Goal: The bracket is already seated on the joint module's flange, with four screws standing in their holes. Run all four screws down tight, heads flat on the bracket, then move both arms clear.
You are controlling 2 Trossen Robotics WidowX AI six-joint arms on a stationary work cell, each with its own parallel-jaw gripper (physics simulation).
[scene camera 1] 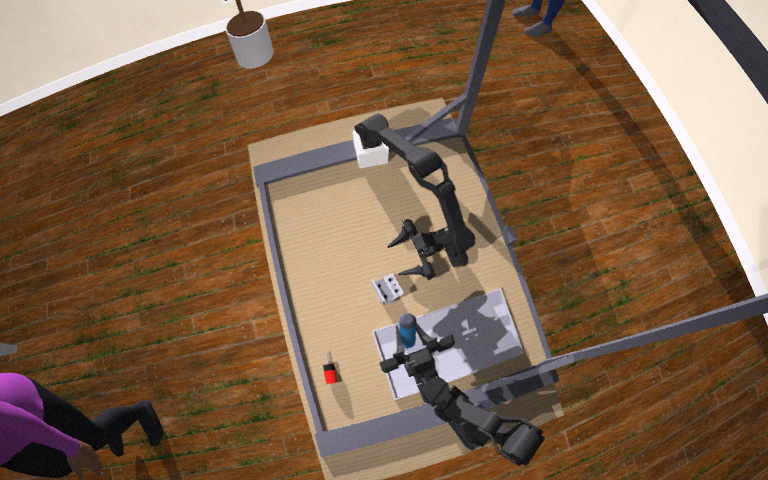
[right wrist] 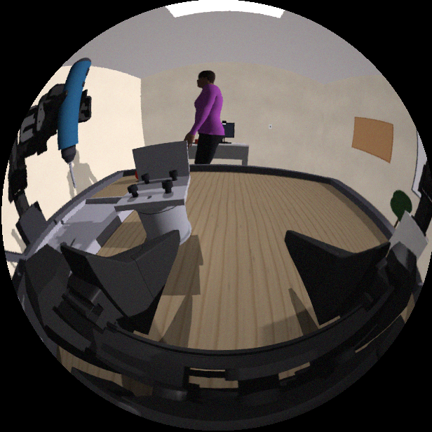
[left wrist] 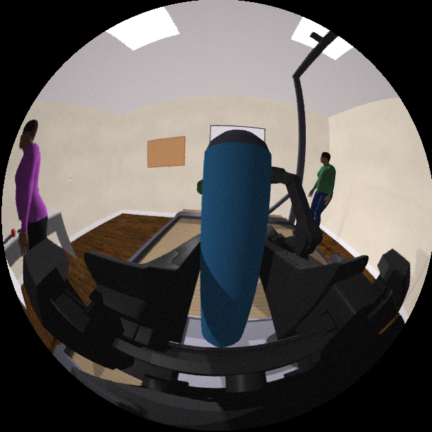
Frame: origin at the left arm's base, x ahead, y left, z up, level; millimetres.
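Seen in the pictures: right gripper, fingertip midpoint: [scene camera 1: 393, 260]; right arm's base, origin of the base link: [scene camera 1: 370, 139].
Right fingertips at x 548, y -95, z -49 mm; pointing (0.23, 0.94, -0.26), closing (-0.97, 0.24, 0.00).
Pixels of each thing's middle, then the offset from my right fingertips to it.
- grey bracket, body centre: [scene camera 1: 387, 287] 66 mm left, 67 mm back, 39 mm up
- blue screwdriver, body centre: [scene camera 1: 407, 336] 116 mm left, 224 mm back, 152 mm up
- white tray, body centre: [scene camera 1: 450, 343] 1 mm left, 305 mm back, 35 mm down
- black tool, body centre: [scene camera 1: 329, 367] 339 mm left, 162 mm back, 26 mm down
- white block, body centre: [scene camera 1: 370, 146] 167 mm right, 373 mm ahead, 3 mm up
The grey bracket [scene camera 1: 382, 292] [right wrist: 161, 161] sits on the joint module [right wrist: 164, 221], which stands upright on the table. Several black screws [scene camera 1: 390, 279] [right wrist: 167, 186] stand in the bracket; their heads look raised above its flat plate in the right wrist view. My left gripper [scene camera 1: 408, 339] [left wrist: 228, 239] is shut on the blue screwdriver [scene camera 1: 407, 329] [left wrist: 235, 200] [right wrist: 72, 110]. It holds it over the white tray, below the bracket in the scene view; the bit hangs down, apart from the screws. My right gripper [scene camera 1: 394, 260] [right wrist: 234, 235] is open and empty, beside the module, one finger near it.
The white tray [scene camera 1: 447, 367] [right wrist: 75, 230] lies under the left gripper. A red and black tool [scene camera 1: 330, 373] with a thin shaft stands near the table's left edge in the scene view. A grey frame [scene camera 1: 288, 316] runs around the table. A white block [scene camera 1: 372, 157] sits at the right arm's base.
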